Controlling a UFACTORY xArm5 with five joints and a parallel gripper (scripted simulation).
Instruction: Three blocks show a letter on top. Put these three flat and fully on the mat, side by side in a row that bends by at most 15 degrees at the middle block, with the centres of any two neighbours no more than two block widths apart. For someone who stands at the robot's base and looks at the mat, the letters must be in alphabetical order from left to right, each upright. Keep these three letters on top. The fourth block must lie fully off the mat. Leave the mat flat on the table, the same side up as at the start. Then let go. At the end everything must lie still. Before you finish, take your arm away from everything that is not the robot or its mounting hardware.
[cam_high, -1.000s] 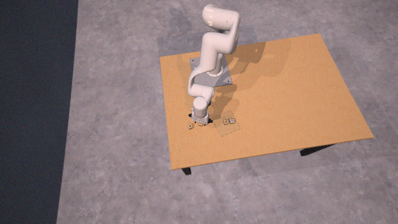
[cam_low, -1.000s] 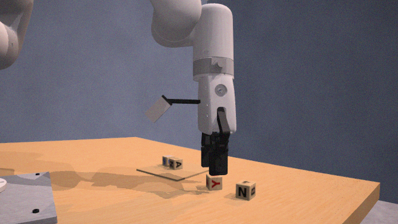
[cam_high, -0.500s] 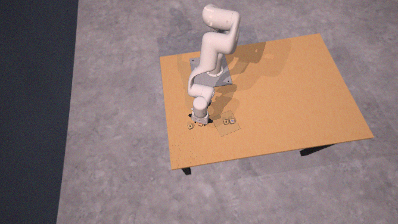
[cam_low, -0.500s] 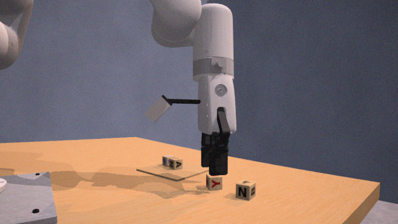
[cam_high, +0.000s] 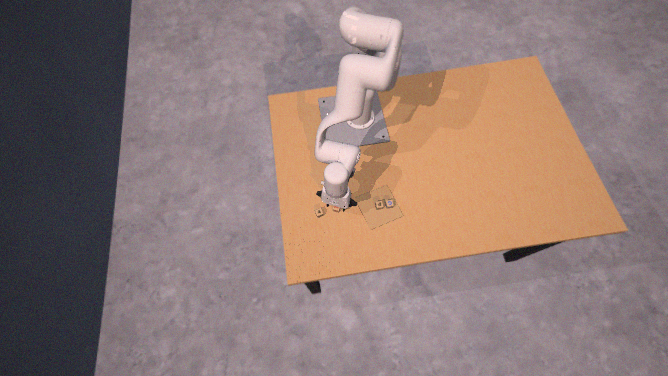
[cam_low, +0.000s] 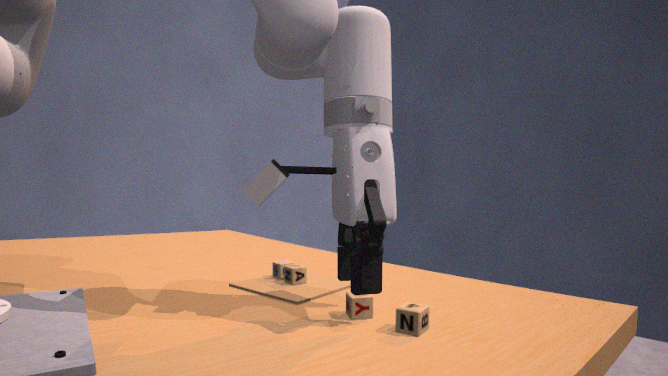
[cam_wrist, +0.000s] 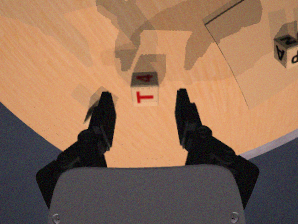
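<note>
Now: hand 4 cm above the red-lettered block. Round my hand: blue-lettered block: 20 cm to the left, 5 cm ahead, 3 cm below; black-lettered block: 7 cm to the right, 4 cm below; thin tan mat: 16 cm to the left, 5 cm below, 4 cm ahead.
</note>
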